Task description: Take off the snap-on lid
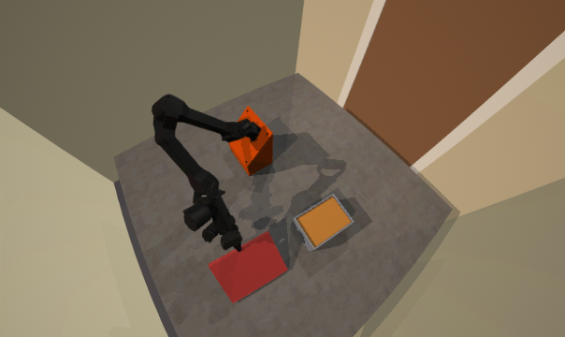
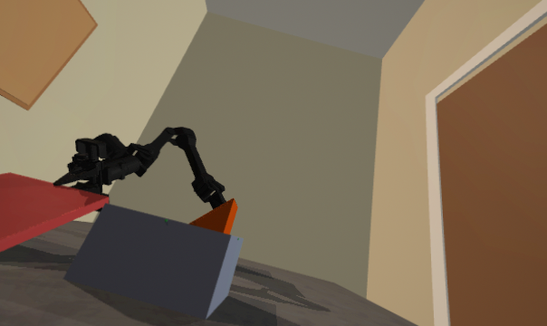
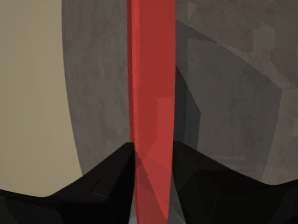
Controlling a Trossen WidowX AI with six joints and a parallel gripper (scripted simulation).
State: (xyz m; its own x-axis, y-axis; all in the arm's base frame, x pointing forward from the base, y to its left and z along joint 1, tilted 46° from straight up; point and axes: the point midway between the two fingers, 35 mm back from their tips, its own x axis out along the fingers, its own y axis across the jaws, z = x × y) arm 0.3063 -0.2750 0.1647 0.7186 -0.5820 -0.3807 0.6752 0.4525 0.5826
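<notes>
My gripper tip is now 7 cm short of the red lid, 4 cm above it and 1 cm to the left of it. Also, from my gripper tip: grey storage box 31 cm to the left, 12 cm ahead, 5 cm below.
</notes>
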